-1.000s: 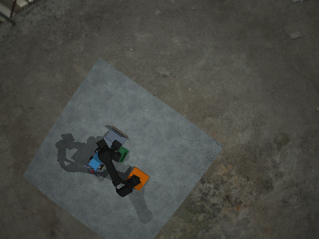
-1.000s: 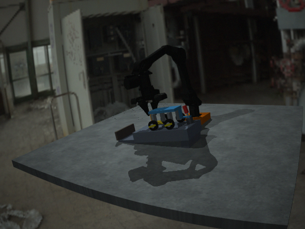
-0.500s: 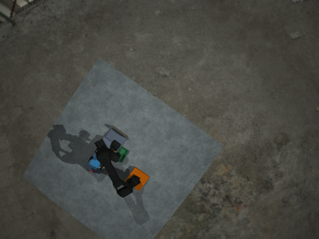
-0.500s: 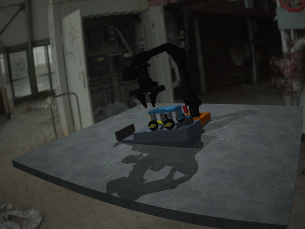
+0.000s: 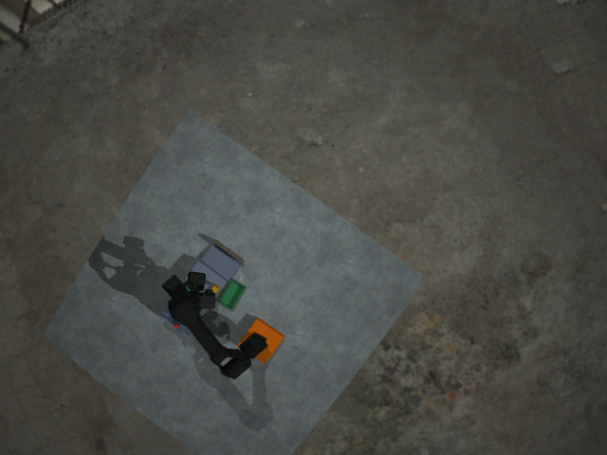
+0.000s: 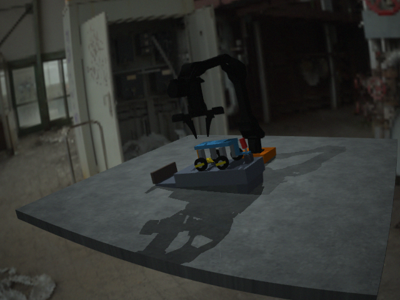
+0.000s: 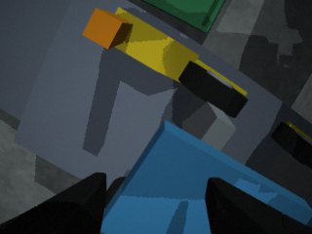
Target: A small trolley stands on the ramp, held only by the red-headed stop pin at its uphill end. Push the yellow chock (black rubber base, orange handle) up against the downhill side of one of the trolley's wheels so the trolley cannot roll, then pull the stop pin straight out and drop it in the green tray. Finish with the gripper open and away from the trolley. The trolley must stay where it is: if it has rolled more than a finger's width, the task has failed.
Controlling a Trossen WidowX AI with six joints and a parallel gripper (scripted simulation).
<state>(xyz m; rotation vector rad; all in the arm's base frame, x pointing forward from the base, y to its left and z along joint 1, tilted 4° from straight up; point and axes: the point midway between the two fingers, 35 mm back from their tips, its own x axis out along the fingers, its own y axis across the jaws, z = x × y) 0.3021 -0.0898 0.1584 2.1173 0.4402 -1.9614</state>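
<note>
Right now the stop pin is 20 mm ahead of my gripper tip, 170 mm to the left of it and 40 mm below it. Round my gripper tip: brown end board (190 mm to the right, 140 mm below); blue-topped trolley (30 mm ahead, 70 mm to the left, 60 mm below); yellow chock (40 mm behind, 20 mm to the right, 80 mm below).
</note>
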